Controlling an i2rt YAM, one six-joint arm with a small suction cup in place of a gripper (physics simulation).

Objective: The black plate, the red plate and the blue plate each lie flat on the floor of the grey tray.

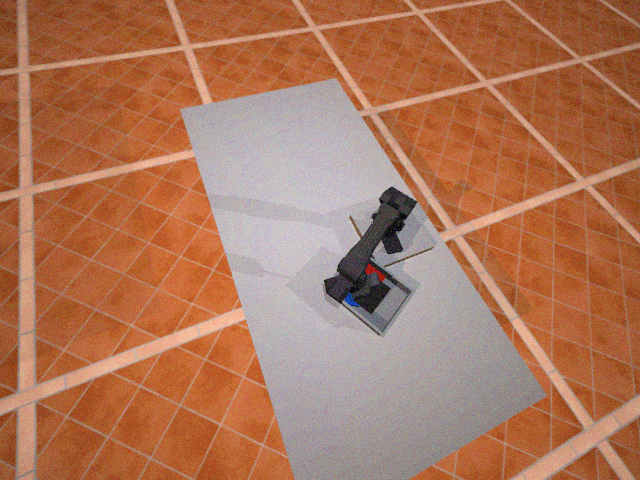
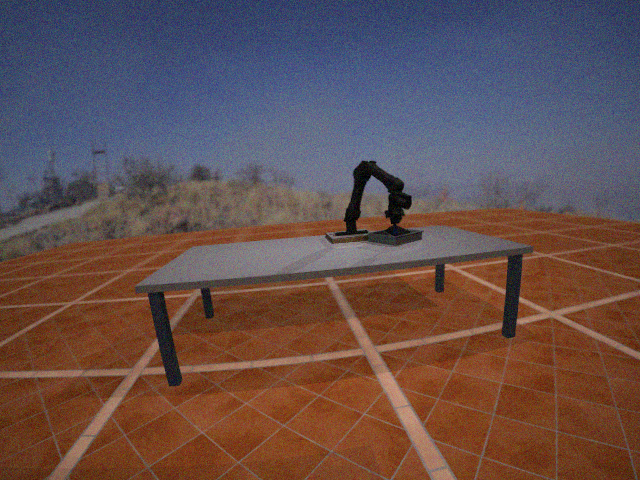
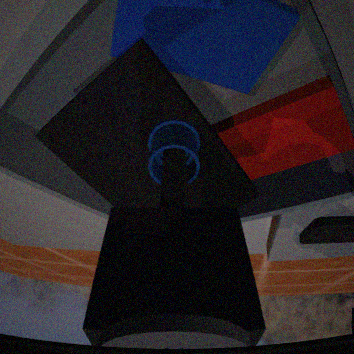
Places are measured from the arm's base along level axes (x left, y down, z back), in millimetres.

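Pixels of known places: hand at its tool point: (image 2: 395,234) (image 3: 174,133); arm's base at its link origin: (image 1: 386,232) (image 2: 351,233).
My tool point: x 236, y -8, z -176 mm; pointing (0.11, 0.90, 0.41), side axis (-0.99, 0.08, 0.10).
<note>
For each thing: its top centre in the pictures, then the offset to it from my tool point. Level surfaces: height alone.
- grey tray at its top centre: (image 3: 170,166) (image 1: 373,291) (image 2: 395,232) dy -10, dx +4, dz +23 mm
- red plate at its top centre: (image 3: 277,144) (image 1: 370,274) dy +26, dx -75, dz +46 mm
- blue plate at its top centre: (image 3: 197,34) (image 1: 352,294) dy +28, dx -15, dz -49 mm
- long grey table at its surface level: dy +40 mm
The grey tray (image 1: 395,310) (image 2: 409,236) (image 3: 17,144) stands on the table in front of the arm's base. My suction cup (image 3: 173,158) (image 1: 366,288) (image 2: 394,223) is down on the middle of the black plate (image 3: 105,133) (image 1: 374,299) and holds it inside the tray. I cannot tell whether it lies flat. The red plate (image 3: 291,137) (image 1: 375,272) lies in the tray to the right of it. The blue plate (image 3: 211,38) (image 1: 351,300) lies beyond it, and the black plate covers one of its corners.
The arm's base stands on a flat wood-edged board (image 1: 413,254) (image 2: 347,236) right behind the tray. Both sit near the right edge of the long grey table (image 1: 270,167) (image 2: 270,259). Orange tiled floor surrounds the table.
</note>
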